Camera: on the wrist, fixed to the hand. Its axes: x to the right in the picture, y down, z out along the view.
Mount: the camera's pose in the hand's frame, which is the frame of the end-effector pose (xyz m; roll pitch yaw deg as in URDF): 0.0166 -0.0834 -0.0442 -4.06 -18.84 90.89
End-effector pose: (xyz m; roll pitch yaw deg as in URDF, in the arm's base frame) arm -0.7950 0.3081 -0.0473 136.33 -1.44 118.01
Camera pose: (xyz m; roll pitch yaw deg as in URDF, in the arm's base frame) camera -0.8833 0.2807 -0.0725 178.20 -24.79 26.42
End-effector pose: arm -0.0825 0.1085 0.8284 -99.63 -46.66 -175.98
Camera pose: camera -0.0309 0.1418 0.9020 -85.06 43.48 -163.24
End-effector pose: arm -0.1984 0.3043 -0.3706 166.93 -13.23 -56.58
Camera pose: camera -0.1164 0.3457 -0.3432 -170.56 5.81 -146.08
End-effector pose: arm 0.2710 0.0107 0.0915 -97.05 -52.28 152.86
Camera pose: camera 0.3394 0.0134 0.1586 -84.69 37.62 167.81
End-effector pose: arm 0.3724 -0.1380 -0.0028 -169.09 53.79 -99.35
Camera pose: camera 0.4356 -0.2067 0.0188 118.53 16.34 145.42
